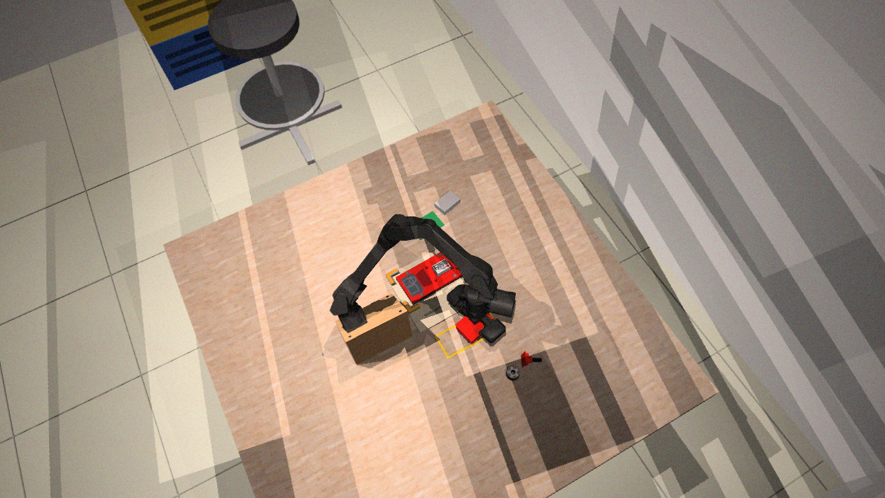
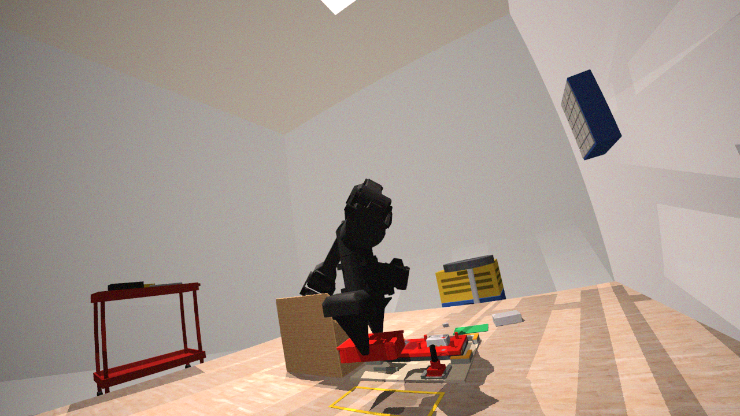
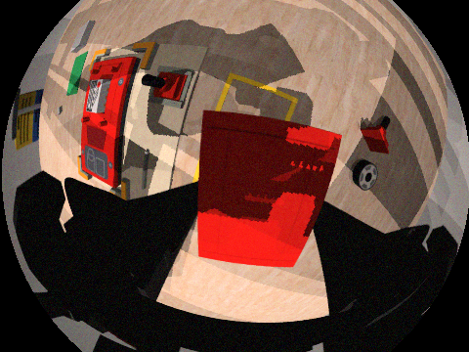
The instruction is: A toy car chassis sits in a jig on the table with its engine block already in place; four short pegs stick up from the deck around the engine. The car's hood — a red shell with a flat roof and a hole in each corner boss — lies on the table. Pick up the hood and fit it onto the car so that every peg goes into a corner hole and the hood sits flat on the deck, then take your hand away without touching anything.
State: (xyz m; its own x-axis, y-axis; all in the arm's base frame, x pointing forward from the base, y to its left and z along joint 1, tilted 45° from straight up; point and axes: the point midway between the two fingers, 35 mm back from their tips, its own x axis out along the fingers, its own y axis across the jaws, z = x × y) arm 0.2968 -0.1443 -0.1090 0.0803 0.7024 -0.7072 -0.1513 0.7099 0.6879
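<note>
Now: gripper tip 250 mm to the right of the grey engine block, 80 mm above it and 40 mm short of it. The rest, counted from my gripper tip: wheel (160 mm to the right, 100 mm below, 30 mm ahead); then red hood (right at my gripper tip); then jig plate (230 mm to the left, 90 mm below).
</note>
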